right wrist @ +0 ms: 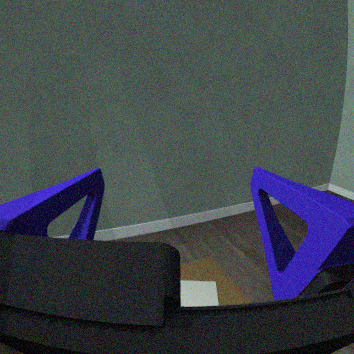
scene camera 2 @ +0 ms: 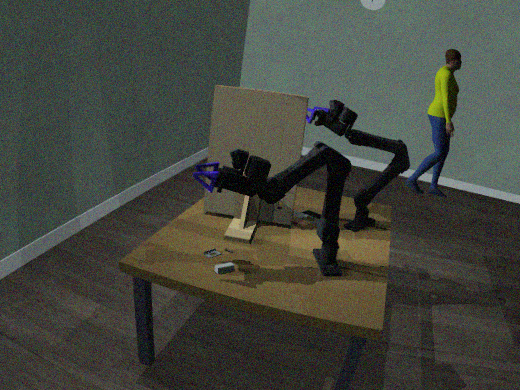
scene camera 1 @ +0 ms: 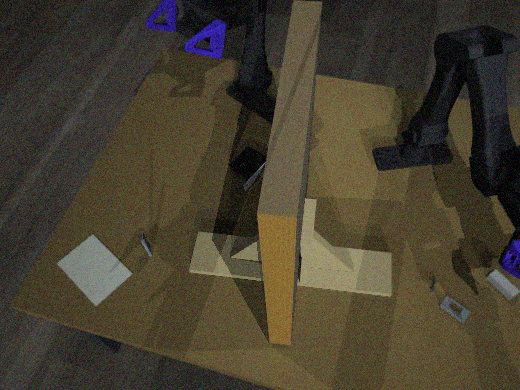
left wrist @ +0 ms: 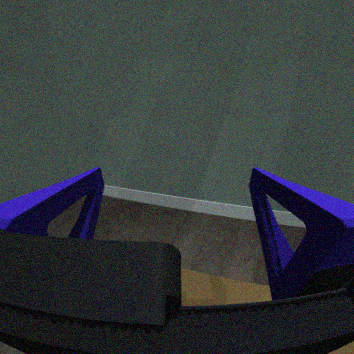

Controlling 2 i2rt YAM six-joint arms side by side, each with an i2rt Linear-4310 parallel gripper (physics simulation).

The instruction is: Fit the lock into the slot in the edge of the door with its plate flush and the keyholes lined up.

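Where they show: left gripper, fingertip midpoint: [scene camera 2: 194,170] [left wrist: 176,175]; right gripper, fingertip midpoint: [right wrist: 176,175] [scene camera 2: 308,108] [scene camera 1: 165,35]; left arm's base at its link origin: [scene camera 2: 326,263] [scene camera 1: 411,156]; right arm's base at its link origin: [scene camera 2: 359,224] [scene camera 1: 257,101].
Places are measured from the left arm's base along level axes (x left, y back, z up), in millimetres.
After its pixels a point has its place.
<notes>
The door [scene camera 1: 290,125] @[x -386, y -322, z 561 mm] [scene camera 2: 257,125] @[x -349, y -267, z 417 mm] stands upright on the table. A small dark hole shows low on its face, near its right edge, in scene camera 2; no slot can be made out. A black box with a thin grey plate, apparently the lock [scene camera 1: 247,161] @[x -438, y 36, z 20 mm], lies on the table close to the door's left side in scene camera 1, partly hidden by the door. My left gripper [scene camera 2: 200,179] [left wrist: 176,175] @[x 15, y -501, z 322 mm] is open and empty, high above the table, partly cut off at scene camera 1's right edge. My right gripper [scene camera 1: 167,37] @[x -556, y -19, z 482 mm] [scene camera 2: 309,115] @[x -556, y -19, z 482 mm] [right wrist: 176,175] @[x -556, y -19, z 482 mm] is open and empty, high up, away from the lock.
Pale wooden feet [scene camera 1: 372,287] @[x -200, y -352, z 18 mm] [scene camera 2: 239,234] @[x -177, y -312, z 18 mm] brace the door. A white square [scene camera 1: 95,270] @[x -830, y -214, z 1 mm] [right wrist: 199,293] @[x -848, y -188, z 1 mm] and a thin metal piece [scene camera 1: 146,244] @[x -694, y -194, z 59 mm] lie left. A white block [scene camera 1: 502,284] @[x 78, y -384, z 22 mm] [scene camera 2: 224,268] @[x 97, y -382, z 16 mm], a holed plate [scene camera 1: 462,315] @[x -22, y -434, z 1 mm] [scene camera 2: 212,253] @[x -41, y -418, z -1 mm] and a tiny pin [scene camera 1: 432,285] @[x -65, y -361, z 6 mm] [scene camera 2: 229,250] @[x -58, y -356, z 6 mm] lie opposite.
</notes>
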